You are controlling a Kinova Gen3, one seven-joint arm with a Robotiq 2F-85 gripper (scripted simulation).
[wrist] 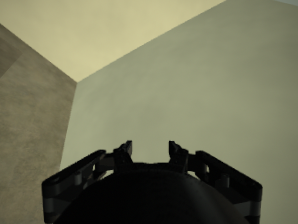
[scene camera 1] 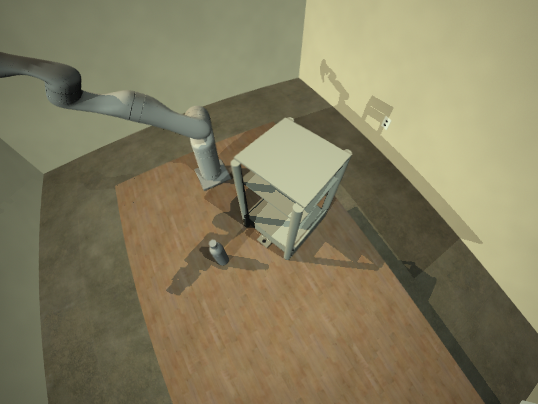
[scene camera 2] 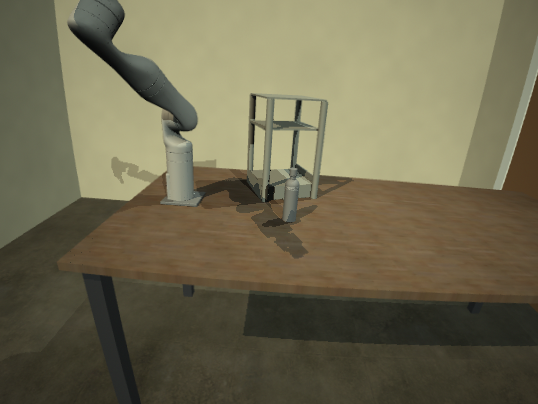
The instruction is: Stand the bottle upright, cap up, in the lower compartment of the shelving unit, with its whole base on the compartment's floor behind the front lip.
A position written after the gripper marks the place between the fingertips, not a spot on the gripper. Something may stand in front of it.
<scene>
gripper: wrist 150, 146; not seen in scene camera 1 (out of frame); not seen in scene camera 2 (out of frame)
same spot on shelving unit: point(scene camera 2: 268, 184) = point(scene camera 1: 244, 219)
</scene>
